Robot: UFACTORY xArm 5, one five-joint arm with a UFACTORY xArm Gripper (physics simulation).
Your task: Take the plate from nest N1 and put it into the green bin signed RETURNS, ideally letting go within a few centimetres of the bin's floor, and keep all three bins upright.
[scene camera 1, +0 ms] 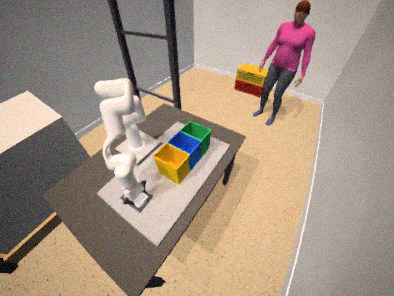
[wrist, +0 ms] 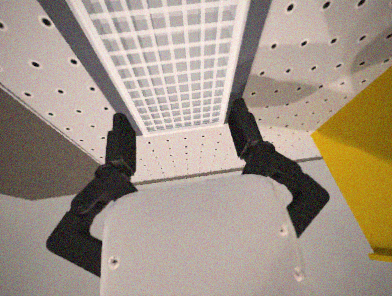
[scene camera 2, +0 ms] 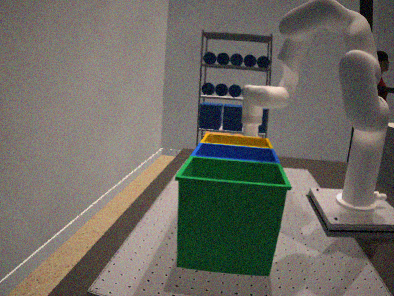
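The white gridded plate (wrist: pixel 170 60) (scene camera 1: pixel 143 201) lies flat in a dark nest frame (wrist: pixel 93 65) on the board. My gripper (wrist: pixel 181 116) (scene camera 1: pixel 135 196) is open and empty. In the wrist view its black fingers stand wide, one toward each long side of the plate, near its far end; their exact height over it cannot be told. In scene camera 2 the fingers are hidden behind the bins. The green bin (scene camera 1: pixel 204 143) (scene camera 2: pixel 227 225) stands upright at the far end of the bin row. No RETURNS or N1 lettering is readable.
The blue bin (scene camera 1: pixel 185 142) (scene camera 2: pixel 235 152) and the yellow bin (scene camera 1: pixel 171 170) (scene camera 2: pixel 237 141) (wrist: pixel 350 165) stand upright in line with the green one, the yellow nearest my gripper. The perforated board (scene camera 1: pixel 155 230) (scene camera 2: pixel 150 260) lies on the dark table (scene camera 1: pixel 85 215). A person (scene camera 1: pixel 289 50) stands beyond the table.
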